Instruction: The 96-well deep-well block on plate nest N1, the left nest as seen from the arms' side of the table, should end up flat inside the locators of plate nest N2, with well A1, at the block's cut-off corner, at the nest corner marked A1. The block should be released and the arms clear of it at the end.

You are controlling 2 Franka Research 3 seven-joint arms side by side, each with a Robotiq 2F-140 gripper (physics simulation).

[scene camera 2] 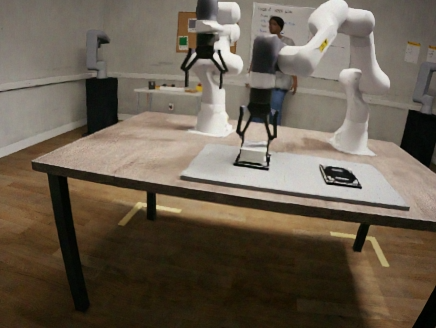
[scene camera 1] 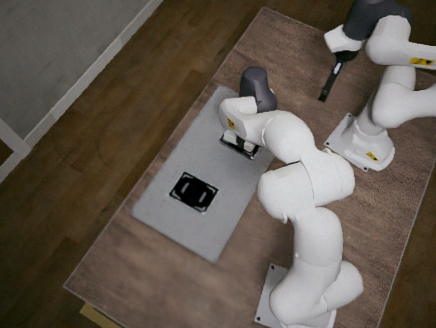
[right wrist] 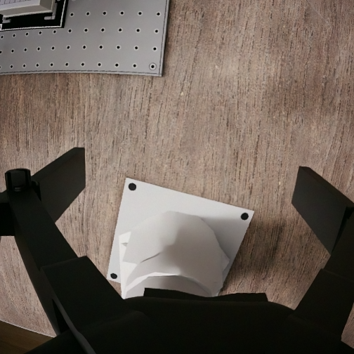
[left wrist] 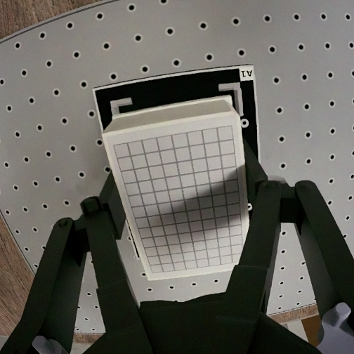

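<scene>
The white deep-well block (scene camera 1: 248, 146) (scene camera 2: 252, 154) (left wrist: 180, 200) (right wrist: 30, 6) is over the black plate nest N2 (scene camera 2: 253, 166) (left wrist: 175, 86), nearly parallel to it, low at the nest. Whether it is seated is unclear. The A1 label (left wrist: 247, 74) is at the nest's upper right in the left wrist view; two locators show past the block's far end. I cannot make out the cut-off corner. My left gripper (scene camera 2: 254, 157) (left wrist: 182, 164) is shut on the block's long sides. Plate nest N1 (scene camera 1: 194, 192) (scene camera 2: 341, 175) is bare. My right gripper (scene camera 2: 204, 85) (right wrist: 191, 176) is open, high above the table.
The grey perforated board (scene camera 1: 175, 230) (scene camera 2: 300, 172) (left wrist: 310, 125) (right wrist: 100, 57) bears both nests and lies on the wooden table (scene camera 1: 125, 270) (scene camera 2: 115, 155) (right wrist: 250, 100). The right arm's white base plate (right wrist: 150, 195) is below the right gripper in the right wrist view. A person (scene camera 2: 277, 30) stands behind the table.
</scene>
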